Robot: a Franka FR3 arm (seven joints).
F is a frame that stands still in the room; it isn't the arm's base.
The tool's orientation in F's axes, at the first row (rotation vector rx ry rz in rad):
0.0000 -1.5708 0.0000
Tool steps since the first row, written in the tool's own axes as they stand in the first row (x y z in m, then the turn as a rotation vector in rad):
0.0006 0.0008 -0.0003 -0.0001 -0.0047 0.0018
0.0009 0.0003 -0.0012 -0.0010 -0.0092 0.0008
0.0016 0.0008 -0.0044 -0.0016 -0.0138 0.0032
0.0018 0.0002 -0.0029 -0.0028 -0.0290 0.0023
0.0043 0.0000 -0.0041 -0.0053 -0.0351 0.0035
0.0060 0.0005 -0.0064 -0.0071 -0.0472 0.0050
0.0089 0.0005 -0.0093 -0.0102 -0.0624 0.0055
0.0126 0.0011 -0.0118 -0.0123 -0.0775 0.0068
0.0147 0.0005 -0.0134 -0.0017 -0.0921 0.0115
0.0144 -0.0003 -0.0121 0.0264 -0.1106 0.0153
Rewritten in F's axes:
0.0003 0.0008 0.0006 -0.0018 -0.0047 -0.0001
0.0012 0.0003 0.0009 -0.0008 -0.0092 -0.0010
0.0044 0.0008 0.0016 -0.0032 -0.0138 -0.0016
0.0029 0.0002 0.0018 -0.0023 -0.0290 -0.0028
0.0041 0.0000 0.0043 -0.0035 -0.0351 -0.0053
0.0064 0.0005 0.0060 -0.0050 -0.0472 -0.0071
0.0093 0.0005 0.0089 -0.0055 -0.0624 -0.0102
0.0118 0.0011 0.0126 -0.0068 -0.0775 -0.0123
0.0134 0.0005 0.0147 -0.0115 -0.0921 -0.0017
0.0121 -0.0003 0.0144 -0.0153 -0.1106 0.0264

